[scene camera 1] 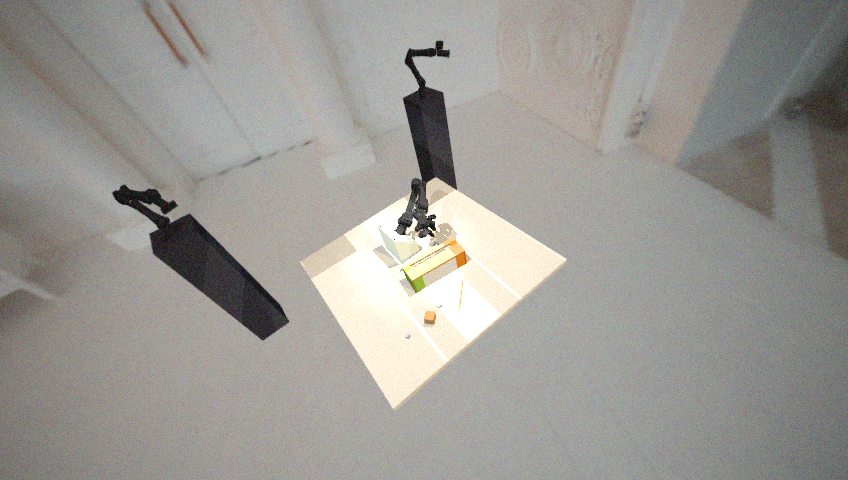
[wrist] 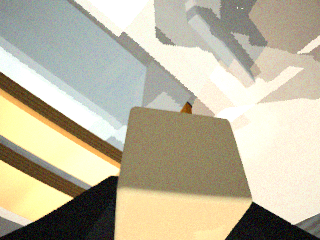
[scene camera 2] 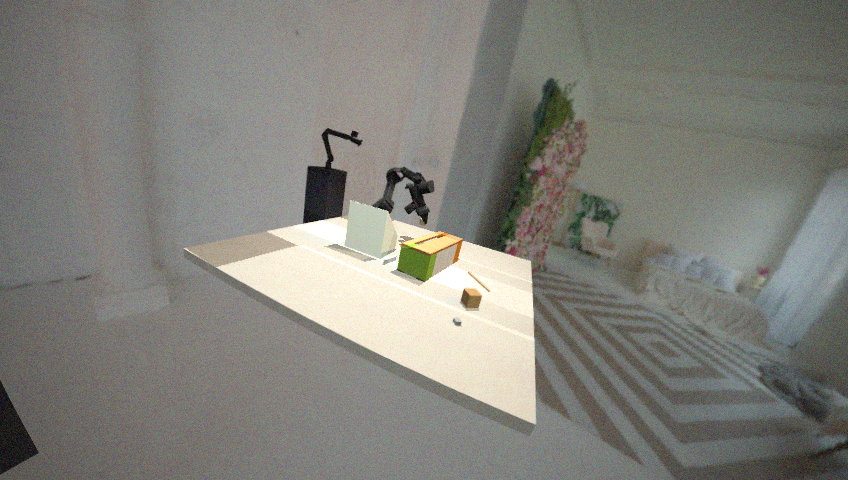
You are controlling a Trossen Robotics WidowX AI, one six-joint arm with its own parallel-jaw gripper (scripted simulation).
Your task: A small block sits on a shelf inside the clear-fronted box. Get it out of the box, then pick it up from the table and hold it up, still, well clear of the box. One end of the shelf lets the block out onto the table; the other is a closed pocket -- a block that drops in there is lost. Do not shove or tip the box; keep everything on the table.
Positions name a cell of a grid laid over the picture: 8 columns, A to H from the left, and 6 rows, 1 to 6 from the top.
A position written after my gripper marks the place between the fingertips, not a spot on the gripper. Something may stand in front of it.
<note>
In view: my gripper (wrist: E5) and a tan block (wrist: E5).
</note>
